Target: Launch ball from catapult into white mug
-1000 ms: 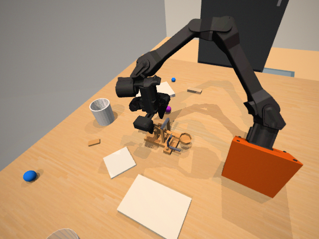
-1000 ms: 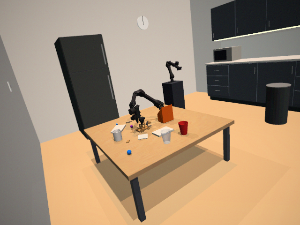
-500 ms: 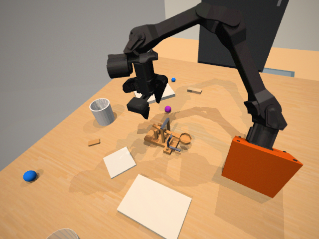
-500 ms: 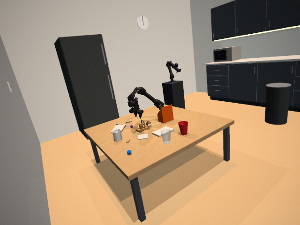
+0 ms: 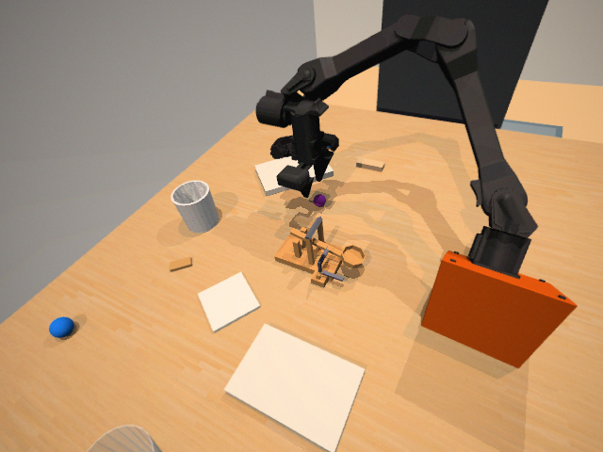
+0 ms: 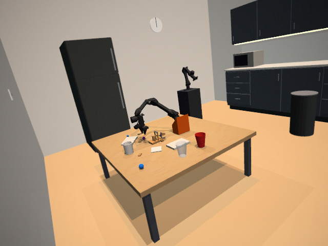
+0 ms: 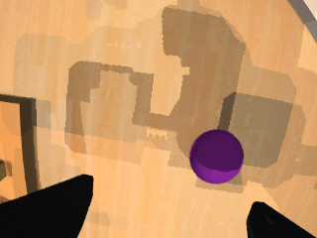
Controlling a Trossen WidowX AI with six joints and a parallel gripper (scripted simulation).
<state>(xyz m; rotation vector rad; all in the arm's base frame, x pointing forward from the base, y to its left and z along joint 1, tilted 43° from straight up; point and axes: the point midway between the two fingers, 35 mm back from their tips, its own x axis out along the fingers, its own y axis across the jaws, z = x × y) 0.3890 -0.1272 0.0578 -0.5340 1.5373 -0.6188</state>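
Now: the purple ball 6 cm below my gripper tip and 2 cm to the right of it. Round my gripper tip: wooden catapult (16 cm to the left, 10 cm behind, 2 cm below); white mug (25 cm ahead, 14 cm to the left, 4 cm below); clear cup (60 cm to the left, 4 cm below, 4 cm behind).
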